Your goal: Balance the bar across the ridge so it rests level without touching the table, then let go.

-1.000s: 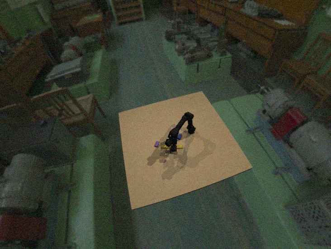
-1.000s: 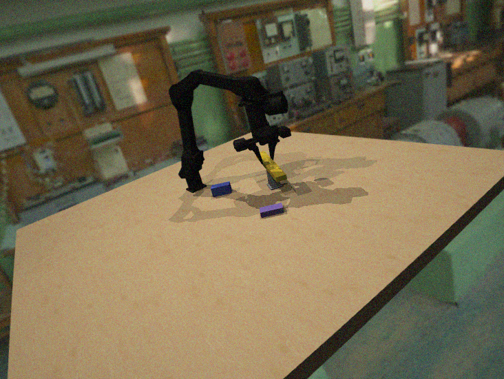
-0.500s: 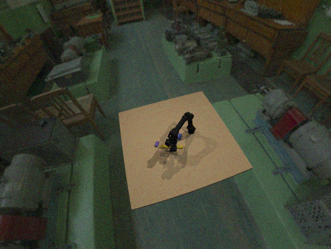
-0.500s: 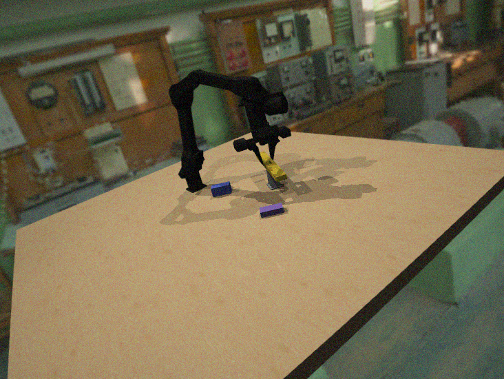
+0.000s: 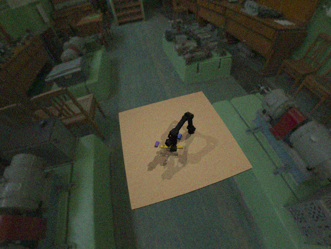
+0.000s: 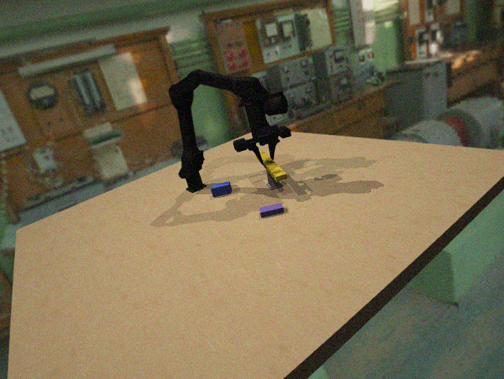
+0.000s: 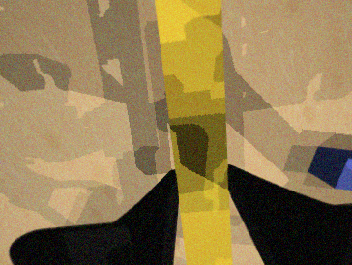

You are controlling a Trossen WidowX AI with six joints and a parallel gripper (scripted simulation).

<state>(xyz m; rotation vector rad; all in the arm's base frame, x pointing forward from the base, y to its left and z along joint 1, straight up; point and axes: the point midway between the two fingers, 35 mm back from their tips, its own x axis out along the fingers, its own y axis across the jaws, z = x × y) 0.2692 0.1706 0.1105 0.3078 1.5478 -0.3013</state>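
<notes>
Now: the yellow bar 3 cm ahead of my gripper tip and 1 cm to the right of it. Round my gripper tip: blue block 11 cm behind, 14 cm to the right, 6 cm below; purple block 17 cm ahead, 14 cm to the right, 7 cm below.
</notes>
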